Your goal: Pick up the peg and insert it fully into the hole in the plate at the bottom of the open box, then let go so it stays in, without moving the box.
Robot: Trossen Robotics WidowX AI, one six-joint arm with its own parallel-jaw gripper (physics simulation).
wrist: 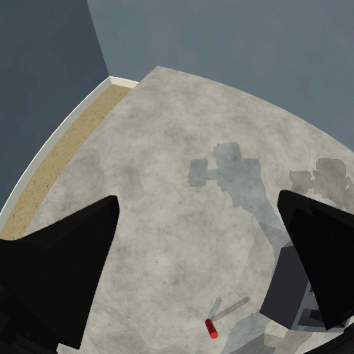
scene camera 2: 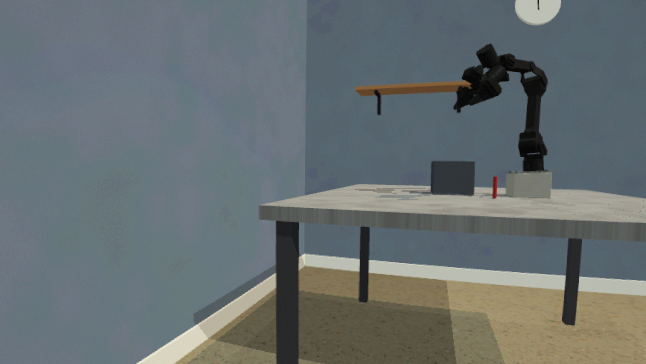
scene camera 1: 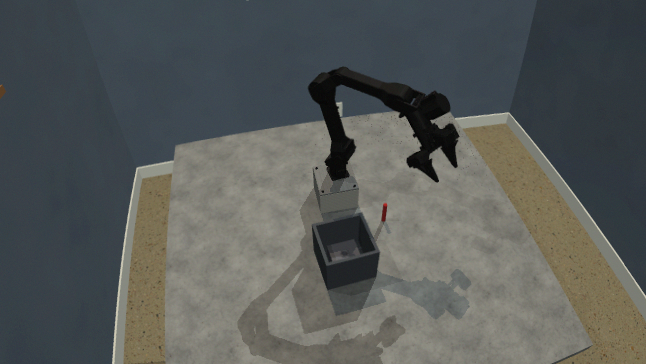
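Where they show: gripper, fingertip midpoint: [wrist: 201, 201] [scene camera 2: 461, 106] [scene camera 1: 447, 174]; arm's base, origin of the base link: [scene camera 2: 534, 171] [scene camera 1: 337, 172].
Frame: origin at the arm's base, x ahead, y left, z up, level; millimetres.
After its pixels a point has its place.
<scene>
The red peg [scene camera 1: 384, 212] {x 185, y 102, z -54 mm} [scene camera 2: 495, 187] {x 180, y 112, z -61 mm} [wrist: 211, 329] {x 185, y 110, z -34 mm} stands upright on the table, beside the box and near the robot's base. The dark grey open box [scene camera 1: 352, 270] {x 385, y -89, z -24 mm} [scene camera 2: 452, 178] {x 315, y -5, z -34 mm} [wrist: 283, 289] {x 293, y -4, z -33 mm} stands on the table in front of the base. In scene camera 1 the plate [scene camera 1: 343, 246] {x 279, y -79, z -43 mm} shows at its bottom, with a small dark spot; the hole is too small to make out clearly. My gripper [scene camera 1: 447, 173] {x 327, y 215, z 217 mm} [scene camera 2: 457, 108] {x 327, y 215, z 217 mm} [wrist: 201, 201] {x 327, y 215, z 217 mm} is open and empty, high above the table. In the wrist view the peg is low, between and below the fingers, and the right finger covers part of the box.
The grey table [scene camera 1: 225, 225] {x 22, y -429, z -102 mm} [scene camera 2: 400, 218] {x 538, y 593, z -116 mm} [wrist: 165, 250] {x 300, y 250, z -101 mm} carries the arm's light base block [scene camera 1: 339, 201] {x 84, y -24, z -56 mm} [scene camera 2: 528, 184] {x 39, y 49, z -50 mm}, close behind the box. An orange wall shelf [scene camera 2: 415, 89] is on the wall behind the arm in scene camera 2. Shadows of the arm fall across the table.
</scene>
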